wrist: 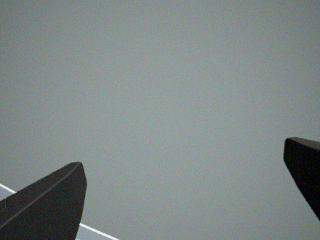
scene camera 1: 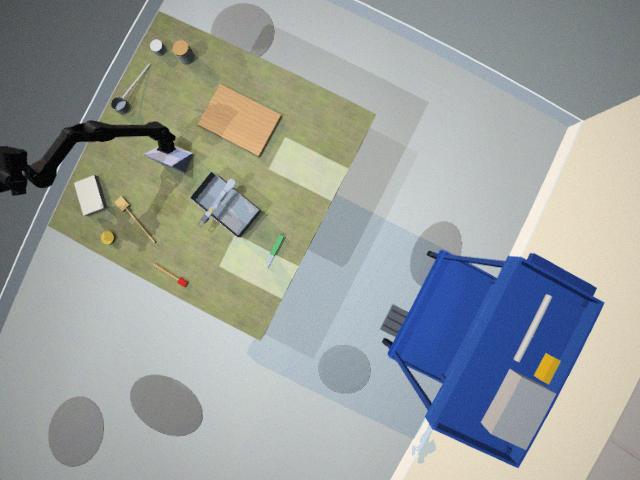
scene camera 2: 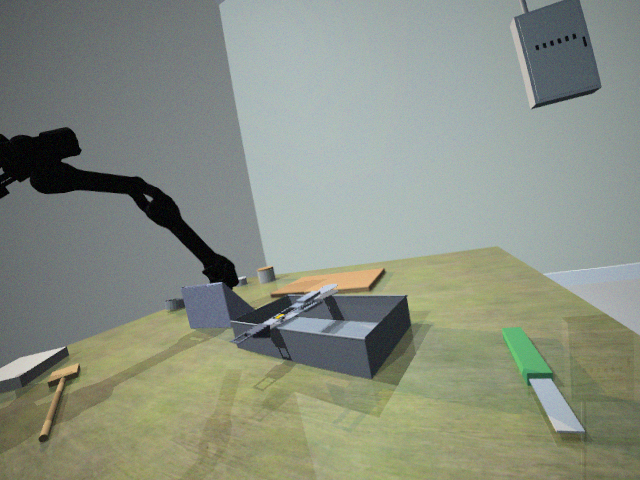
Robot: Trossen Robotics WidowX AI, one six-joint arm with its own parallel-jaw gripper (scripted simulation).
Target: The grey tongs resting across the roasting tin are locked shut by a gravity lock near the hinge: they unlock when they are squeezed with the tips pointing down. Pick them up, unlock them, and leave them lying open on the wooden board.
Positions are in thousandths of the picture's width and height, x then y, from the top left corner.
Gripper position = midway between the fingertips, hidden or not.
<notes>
The gripper (wrist: 583,677) is open, holding nothing. Further things: a pale block (scene camera 1: 140,399), a green-handled knife (scene camera 2: 838,778), a wooden board (scene camera 1: 373,249) and a roasting tin (scene camera 2: 554,697).
The wooden board is seen too in scene camera 2 (scene camera 2: 562,586). The roasting tin also shows in scene camera 1 (scene camera 1: 368,443). The wrist view misses the pale block: it is out of frame. The wrist view does not show the green-handled knife: it is out of frame.
</notes>
